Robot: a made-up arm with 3 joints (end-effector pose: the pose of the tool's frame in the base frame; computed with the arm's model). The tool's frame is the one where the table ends.
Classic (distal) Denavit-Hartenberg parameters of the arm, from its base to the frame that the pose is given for. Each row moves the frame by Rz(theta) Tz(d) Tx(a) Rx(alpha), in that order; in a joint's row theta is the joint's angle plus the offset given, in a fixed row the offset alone. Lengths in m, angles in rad.
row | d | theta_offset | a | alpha
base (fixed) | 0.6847 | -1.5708 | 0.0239 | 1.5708
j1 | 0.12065 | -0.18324 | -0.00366 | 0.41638
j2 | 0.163 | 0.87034 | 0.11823 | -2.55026
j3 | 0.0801 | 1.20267 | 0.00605 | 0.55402
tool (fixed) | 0.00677 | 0.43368 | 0 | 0
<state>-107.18 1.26 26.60</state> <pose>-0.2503 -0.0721 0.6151 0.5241 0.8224 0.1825 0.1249</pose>
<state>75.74 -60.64 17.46</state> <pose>-0.2094 -0.0923 0.7901 0.9541 -0.1660 0.2487 0.0168</pose>
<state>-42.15 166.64 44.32</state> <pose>-0.1586 0.1256 0.6642 0.4916 -0.6024 0.3167 -0.5433</pose>
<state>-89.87 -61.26 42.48</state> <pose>-0.2082 0.0170 0.5685 0.1812 0.8944 -0.1178 0.3916</pose>
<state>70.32 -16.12 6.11</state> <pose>-0.2444 -0.0096 0.7792 0.8619 -0.4637 0.0460 -0.1999</pose>
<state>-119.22 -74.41 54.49</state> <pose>-0.1966 0.0883 0.6206 0.1814 -0.8306 0.3492 -0.3939</pose>
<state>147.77 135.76 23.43</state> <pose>-0.1794 -0.1704 0.6658 0.6015 0.5634 0.5308 0.1975</pose>
